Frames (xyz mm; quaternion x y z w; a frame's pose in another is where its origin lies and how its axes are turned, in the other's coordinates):
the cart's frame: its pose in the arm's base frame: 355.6 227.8 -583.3 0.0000 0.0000 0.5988 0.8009
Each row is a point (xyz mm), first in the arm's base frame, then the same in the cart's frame.
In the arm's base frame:
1: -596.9 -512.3 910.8
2: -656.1 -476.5 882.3
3: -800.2 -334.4 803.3
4: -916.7 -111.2 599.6
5: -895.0 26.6 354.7
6: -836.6 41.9 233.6
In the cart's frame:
1: -979.3 704.2 1494.1
2: -961.7 771.1 1465.6
3: -866.2 949.6 1386.6
4: -685.1 1124.4 1182.9
5: -546.8 1142.6 938.0
6: -515.6 1090.9 816.9

